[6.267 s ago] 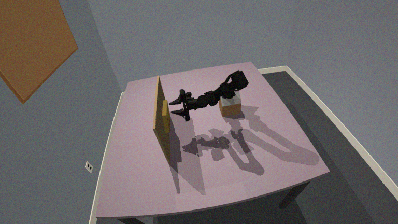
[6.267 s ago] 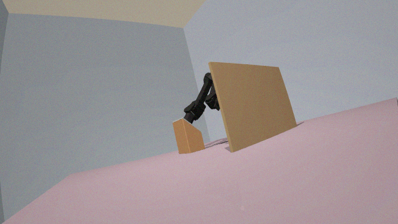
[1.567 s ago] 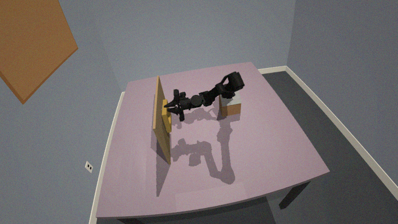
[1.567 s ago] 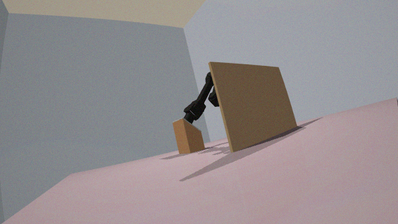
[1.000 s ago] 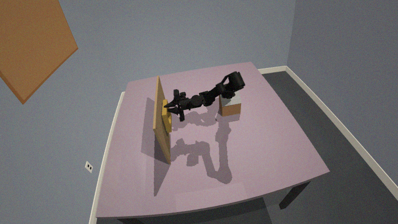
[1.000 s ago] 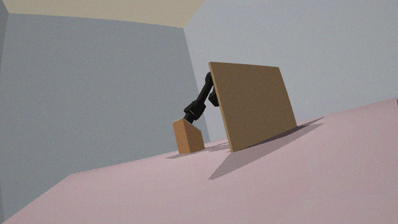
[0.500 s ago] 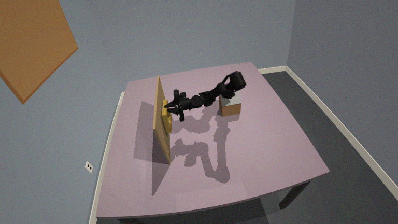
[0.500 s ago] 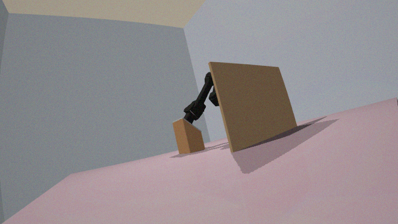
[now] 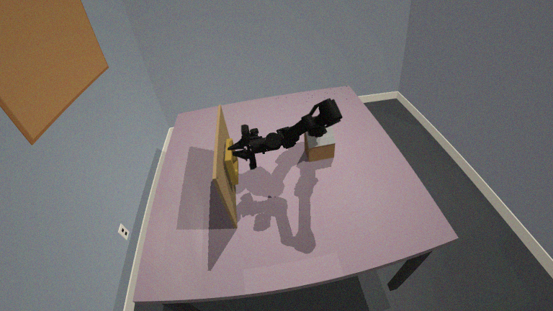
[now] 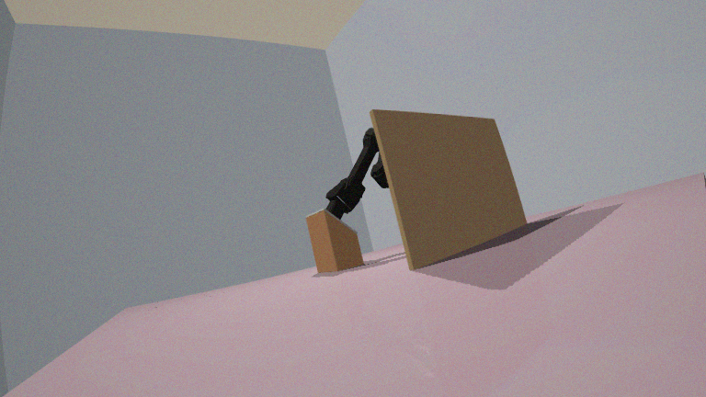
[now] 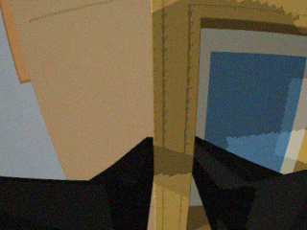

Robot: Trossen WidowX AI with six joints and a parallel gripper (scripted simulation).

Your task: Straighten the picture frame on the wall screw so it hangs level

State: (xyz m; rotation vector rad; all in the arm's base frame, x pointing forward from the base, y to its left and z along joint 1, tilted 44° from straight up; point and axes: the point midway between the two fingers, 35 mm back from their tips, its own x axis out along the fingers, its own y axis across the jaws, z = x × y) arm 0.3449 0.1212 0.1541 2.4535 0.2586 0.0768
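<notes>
Right now the picture frame is 50 mm below my gripper tip. From my gripper tip the other things lie so: brown wall panel 70 mm below, 20 mm ahead, 10 mm to the right.
</notes>
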